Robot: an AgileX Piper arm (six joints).
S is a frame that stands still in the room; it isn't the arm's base.
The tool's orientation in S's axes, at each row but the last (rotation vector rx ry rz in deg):
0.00 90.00 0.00
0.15 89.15 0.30
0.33 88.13 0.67
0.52 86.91 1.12
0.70 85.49 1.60
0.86 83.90 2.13
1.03 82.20 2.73
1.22 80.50 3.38
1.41 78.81 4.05
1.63 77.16 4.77
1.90 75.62 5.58
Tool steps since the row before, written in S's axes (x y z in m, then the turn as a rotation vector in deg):
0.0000 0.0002 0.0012 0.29 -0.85 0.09
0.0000 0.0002 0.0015 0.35 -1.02 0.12
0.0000 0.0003 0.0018 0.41 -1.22 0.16
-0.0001 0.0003 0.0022 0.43 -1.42 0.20
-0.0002 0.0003 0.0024 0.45 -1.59 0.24
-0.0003 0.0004 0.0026 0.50 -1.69 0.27
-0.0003 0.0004 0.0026 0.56 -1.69 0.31
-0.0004 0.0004 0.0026 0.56 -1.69 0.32
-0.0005 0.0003 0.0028 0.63 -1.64 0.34
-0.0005 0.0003 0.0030 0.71 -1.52 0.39
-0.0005 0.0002 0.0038 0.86 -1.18 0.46
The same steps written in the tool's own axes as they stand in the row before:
-0.0012 0.0002 0.0000 -0.09 -0.85 0.29
-0.0015 0.0002 0.0000 -0.12 -1.02 0.35
-0.0018 0.0003 0.0001 -0.16 -1.22 0.41
-0.0022 0.0003 0.0000 -0.20 -1.42 0.43
-0.0024 0.0004 0.0000 -0.25 -1.59 0.45
-0.0026 0.0005 0.0000 -0.27 -1.69 0.50
-0.0026 0.0005 0.0001 -0.31 -1.69 0.57
-0.0026 0.0005 0.0000 -0.31 -1.69 0.57
-0.0028 0.0005 0.0001 -0.32 -1.64 0.64
-0.0030 0.0005 0.0002 -0.34 -1.52 0.74
-0.0038 0.0005 0.0005 -0.34 -1.18 0.91

